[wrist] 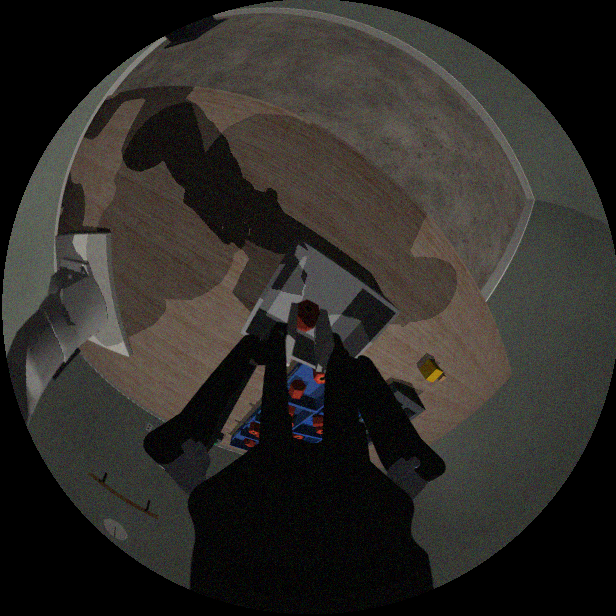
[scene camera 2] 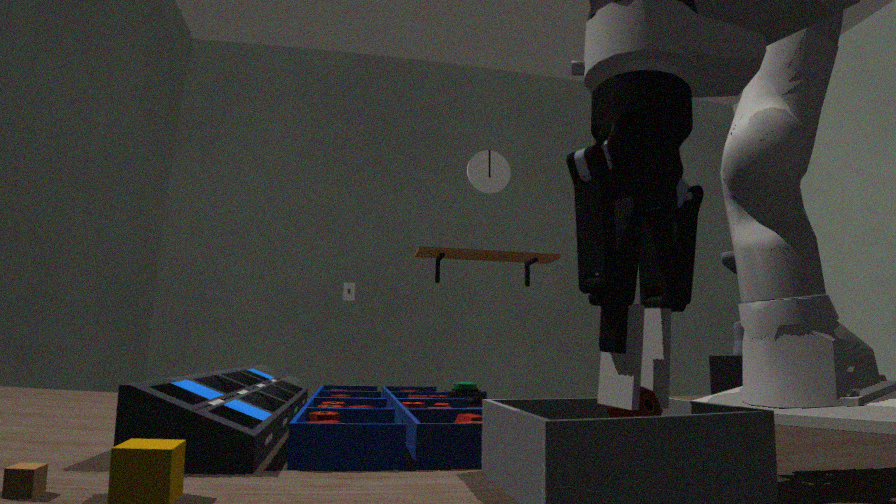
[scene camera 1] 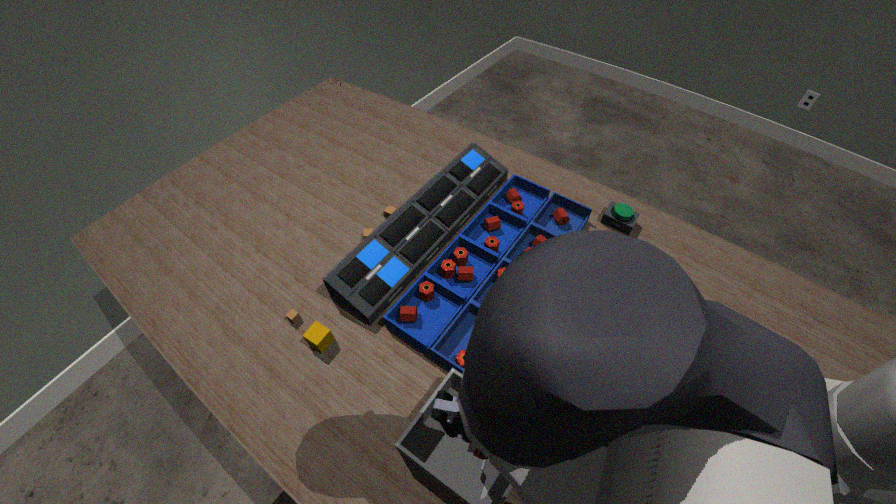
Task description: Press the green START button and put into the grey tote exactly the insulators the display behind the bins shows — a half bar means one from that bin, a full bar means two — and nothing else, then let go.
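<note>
My gripper [scene camera 2: 632, 394] hangs over the grey tote [scene camera 2: 626, 448], fingertips at its rim, shut on a red insulator [scene camera 2: 640, 402]. The wrist view shows the same insulator [wrist: 307, 314] between the fingers [wrist: 304, 330] above the tote [wrist: 321, 304]. The blue bins [scene camera 1: 482, 263] hold several red insulators. The dark display [scene camera 1: 416, 228] behind them shows a full blue bar [scene camera 1: 382, 263] at its near end and a half bar [scene camera 1: 473, 159] at its far end. The green START button [scene camera 1: 622, 211] sits beyond the bins. My arm hides the nearer bins and most of the tote in scene camera 1.
A yellow cube [scene camera 1: 318, 336] and a small tan cube [scene camera 1: 292, 316] lie left of the display. Two more small tan cubes [scene camera 1: 389, 210] lie behind it. The robot base [scene camera 2: 789, 351] stands right of the tote. The table edge runs close to the tote.
</note>
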